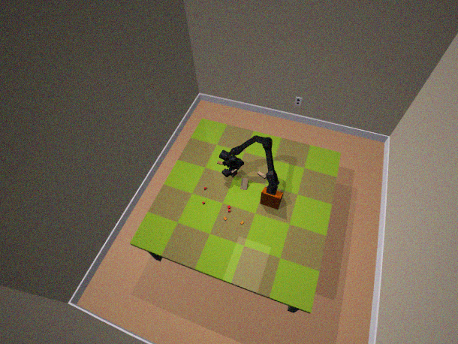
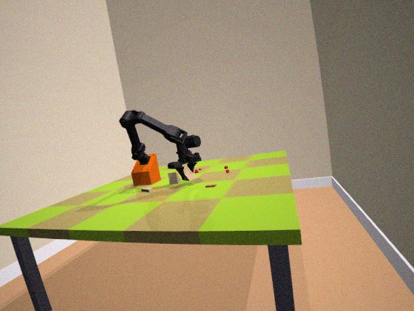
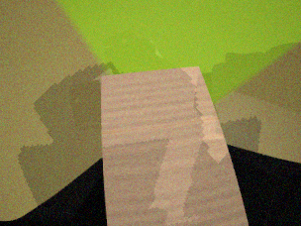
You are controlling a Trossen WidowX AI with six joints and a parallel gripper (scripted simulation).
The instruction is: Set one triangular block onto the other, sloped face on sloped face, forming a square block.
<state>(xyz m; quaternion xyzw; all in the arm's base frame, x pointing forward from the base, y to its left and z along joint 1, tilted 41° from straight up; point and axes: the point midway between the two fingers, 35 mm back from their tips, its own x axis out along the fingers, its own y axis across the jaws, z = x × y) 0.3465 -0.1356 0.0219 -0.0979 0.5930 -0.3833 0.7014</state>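
Right now my gripper tip is 1 cm below the triangular block. From my gripper tip the other things lie so: small flat tan piece: 21 cm behind, 9 cm to the right, 3 cm below; then small brown bar: 15 cm ahead, 8 cm to the right, 3 cm below.
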